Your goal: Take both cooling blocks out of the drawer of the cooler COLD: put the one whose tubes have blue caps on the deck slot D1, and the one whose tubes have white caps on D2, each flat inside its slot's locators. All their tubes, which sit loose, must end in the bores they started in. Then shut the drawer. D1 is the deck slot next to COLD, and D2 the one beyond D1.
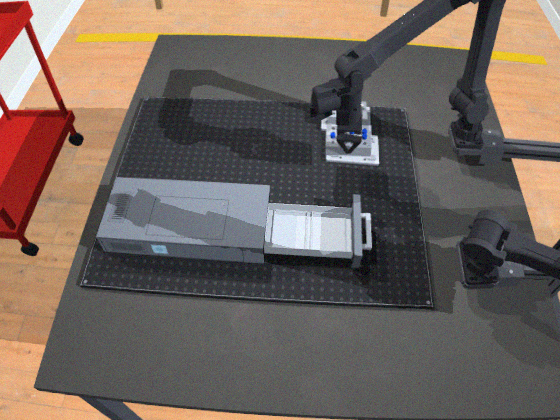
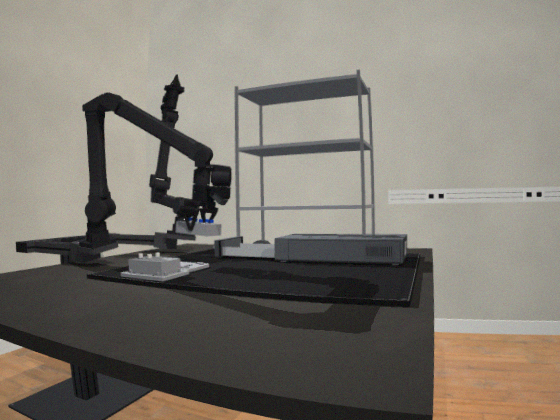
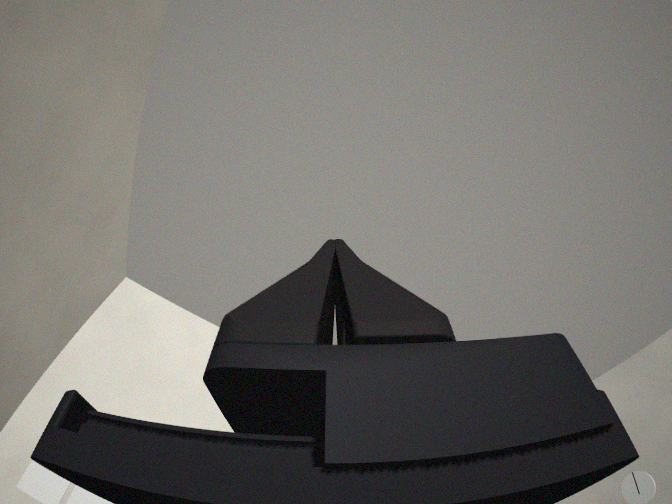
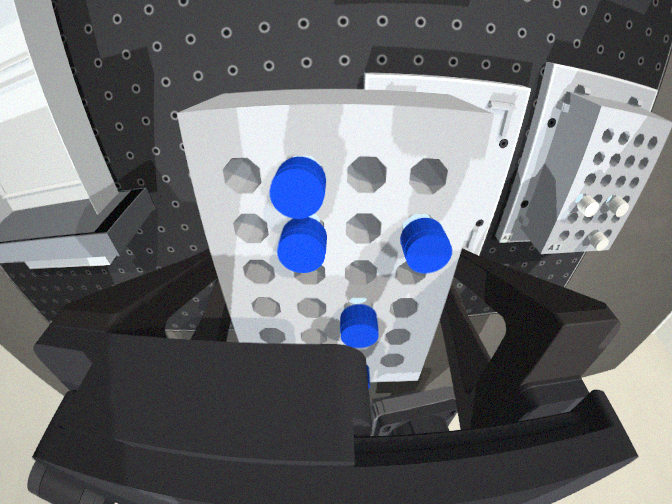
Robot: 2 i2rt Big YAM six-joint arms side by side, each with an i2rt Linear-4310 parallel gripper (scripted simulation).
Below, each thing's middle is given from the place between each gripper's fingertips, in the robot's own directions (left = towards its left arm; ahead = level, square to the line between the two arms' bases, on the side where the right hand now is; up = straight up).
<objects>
Right now the slot D1 [image 4: 497, 159] is 20 mm behind my right hand, 90 mm to the right of it and 120 mm below it. Round my right hand: slot D2 [image 4: 564, 80]: 10 mm ahead, 220 mm to the right, 120 mm below.
My left gripper is now 930 mm above the slot D1, 650 mm to the left of it and 610 mm short of it. From my left hand the other things lie so: slot D2: 930 mm below, 780 mm to the right, 650 mm ahead.
</objects>
